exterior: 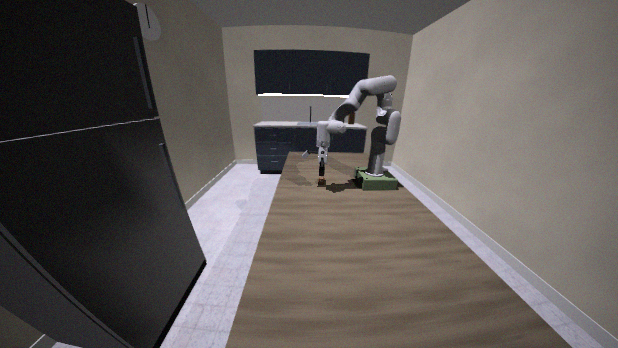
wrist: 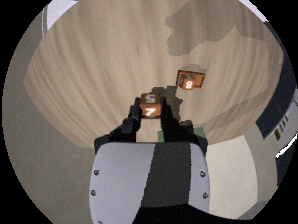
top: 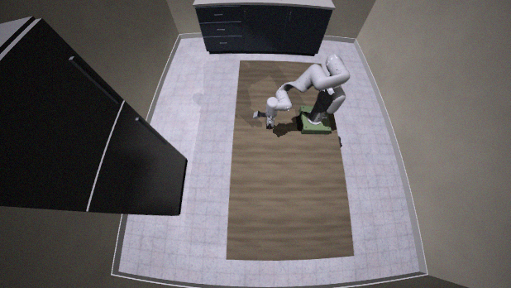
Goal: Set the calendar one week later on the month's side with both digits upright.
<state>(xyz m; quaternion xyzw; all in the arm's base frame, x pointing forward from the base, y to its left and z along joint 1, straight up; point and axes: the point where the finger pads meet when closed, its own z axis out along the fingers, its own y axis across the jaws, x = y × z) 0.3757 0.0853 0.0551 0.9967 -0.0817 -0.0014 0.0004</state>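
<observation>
The calendar cube lies 20 mm below my hand. The rest, counted from my hand: calendar tray (20 mm behind, 100 mm to the right, 120 mm below).
</observation>
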